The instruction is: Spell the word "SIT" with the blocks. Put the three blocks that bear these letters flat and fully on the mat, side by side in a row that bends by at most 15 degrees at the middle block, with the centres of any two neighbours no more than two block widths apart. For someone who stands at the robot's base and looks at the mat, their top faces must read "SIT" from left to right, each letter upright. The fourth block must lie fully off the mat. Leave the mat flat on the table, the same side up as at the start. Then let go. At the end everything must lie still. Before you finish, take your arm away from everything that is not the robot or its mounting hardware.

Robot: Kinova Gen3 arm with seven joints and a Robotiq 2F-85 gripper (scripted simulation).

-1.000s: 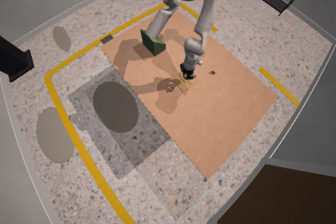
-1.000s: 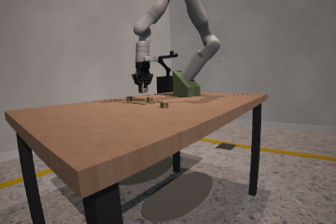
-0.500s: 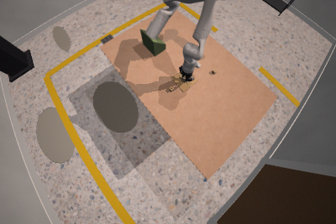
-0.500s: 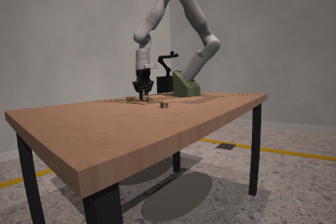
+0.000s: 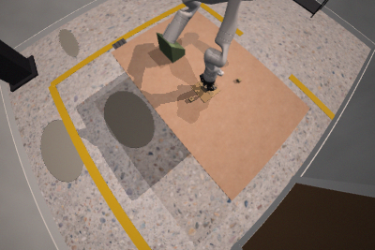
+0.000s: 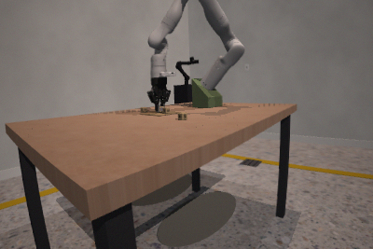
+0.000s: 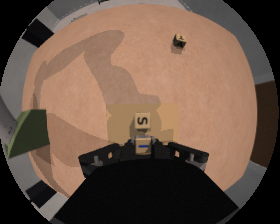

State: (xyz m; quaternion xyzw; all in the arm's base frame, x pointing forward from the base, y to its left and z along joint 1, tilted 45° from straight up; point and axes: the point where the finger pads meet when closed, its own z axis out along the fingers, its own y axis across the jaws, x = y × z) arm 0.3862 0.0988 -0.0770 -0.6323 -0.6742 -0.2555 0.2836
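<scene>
The tan mat is 30 mm below my hand.
</scene>
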